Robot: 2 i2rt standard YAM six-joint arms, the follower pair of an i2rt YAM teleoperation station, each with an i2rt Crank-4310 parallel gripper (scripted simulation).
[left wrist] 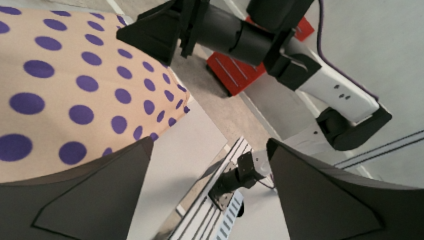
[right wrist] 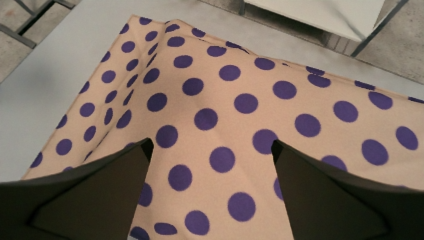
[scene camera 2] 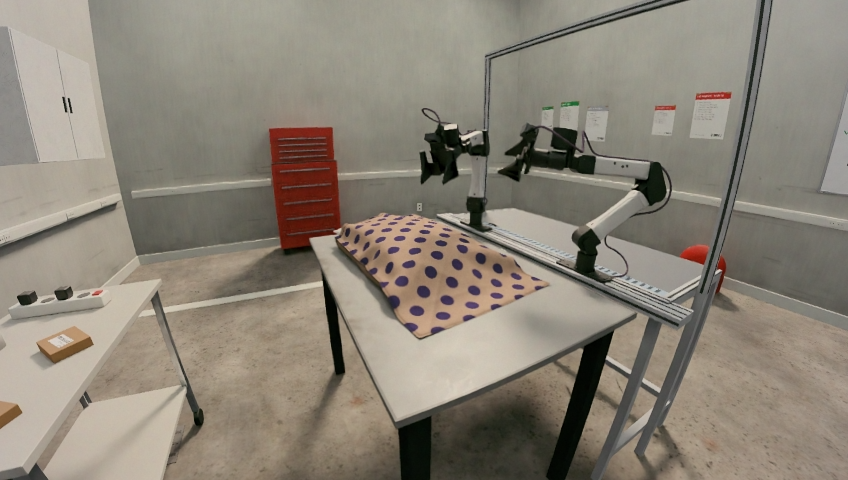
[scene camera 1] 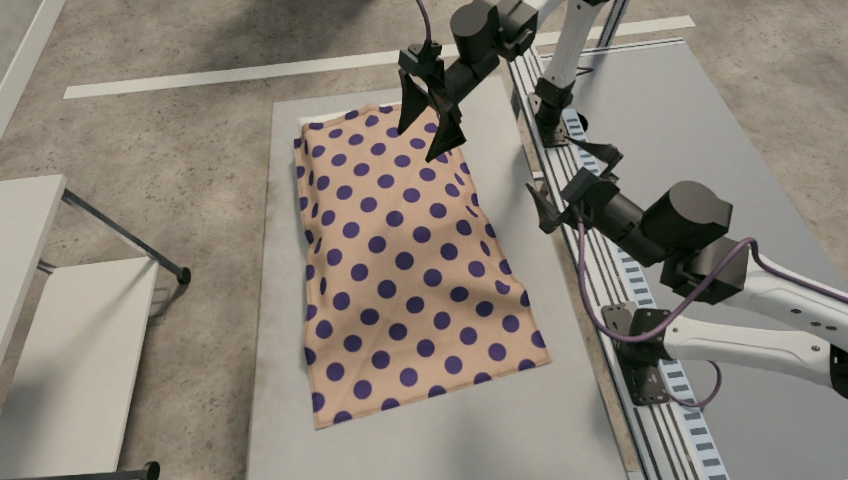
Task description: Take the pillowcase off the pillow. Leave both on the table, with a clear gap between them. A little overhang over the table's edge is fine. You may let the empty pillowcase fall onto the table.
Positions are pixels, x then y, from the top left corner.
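My left gripper is visible in scene camera 2, in the left wrist view and in scene camera 1 (545, 160); it is out of frame in the right wrist view. For my left gripper, (left wrist: 107, 205) and (scene camera 2: 513, 169) are the same spot. My right gripper is visible in scene camera 1, in the right wrist view, in scene camera 2 (431, 183) and in the left wrist view (127, 25). For my right gripper, (scene camera 1: 442, 136) and (right wrist: 106, 191) are the same spot.
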